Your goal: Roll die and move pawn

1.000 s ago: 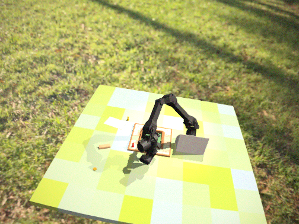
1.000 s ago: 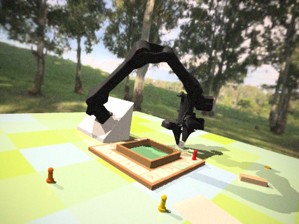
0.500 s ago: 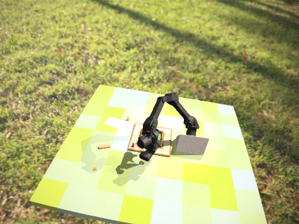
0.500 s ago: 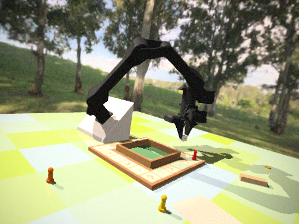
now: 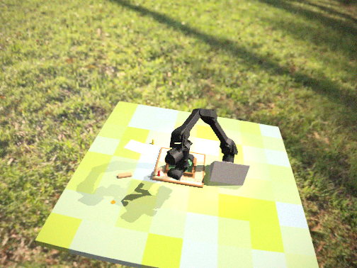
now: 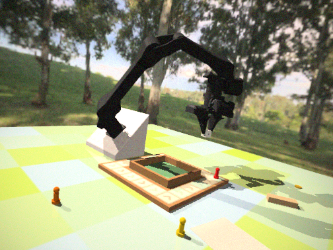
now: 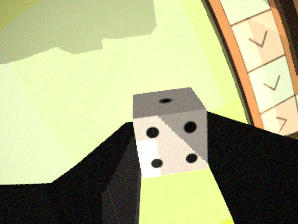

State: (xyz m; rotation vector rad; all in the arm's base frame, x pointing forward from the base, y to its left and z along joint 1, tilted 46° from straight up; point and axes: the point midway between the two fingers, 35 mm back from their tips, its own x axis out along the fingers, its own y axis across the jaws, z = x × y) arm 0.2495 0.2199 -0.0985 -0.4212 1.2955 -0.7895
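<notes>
Now: gripper tip 12 cm short of the red pawn, 9 cm to the left of it and 9 cm above it. Round my gripper tip: yellow pawn (23 cm ahead, 38 cm to the right, 10 cm below); white die (right at my gripper tip); wooden block (30 cm ahead, 4 cm to the right, 11 cm below).
</notes>
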